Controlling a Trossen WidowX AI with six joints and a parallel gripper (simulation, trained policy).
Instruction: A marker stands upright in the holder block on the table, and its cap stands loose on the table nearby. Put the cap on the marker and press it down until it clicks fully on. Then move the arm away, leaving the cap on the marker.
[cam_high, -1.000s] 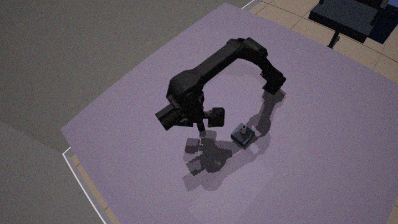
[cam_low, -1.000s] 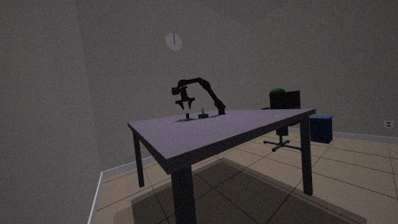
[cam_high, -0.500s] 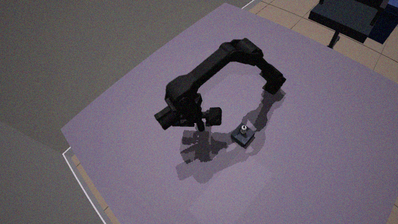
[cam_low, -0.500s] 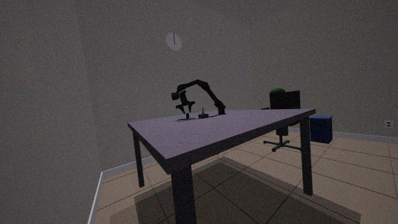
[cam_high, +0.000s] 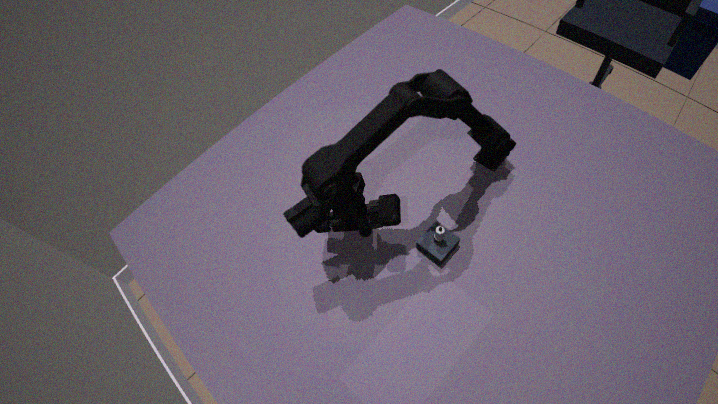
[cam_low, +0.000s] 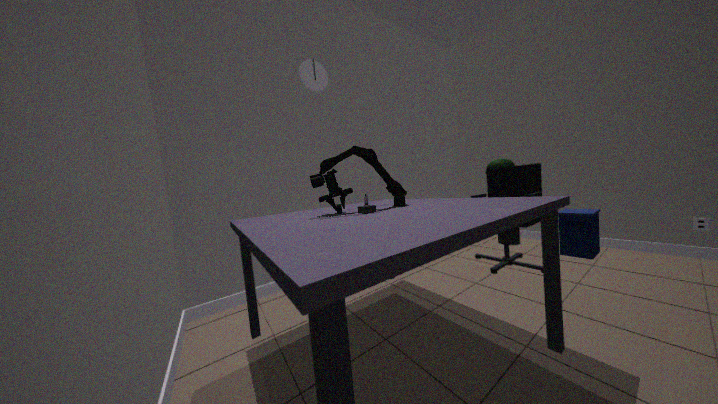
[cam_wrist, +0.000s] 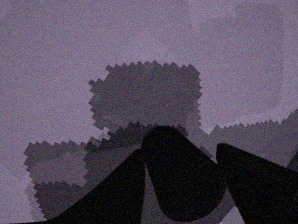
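My gripper tip is 150 mm to the right of the grey holder block and 70 mm past it. The rest, counted from my gripper tip: dark cap 10 mm ahead, 10 mm above.
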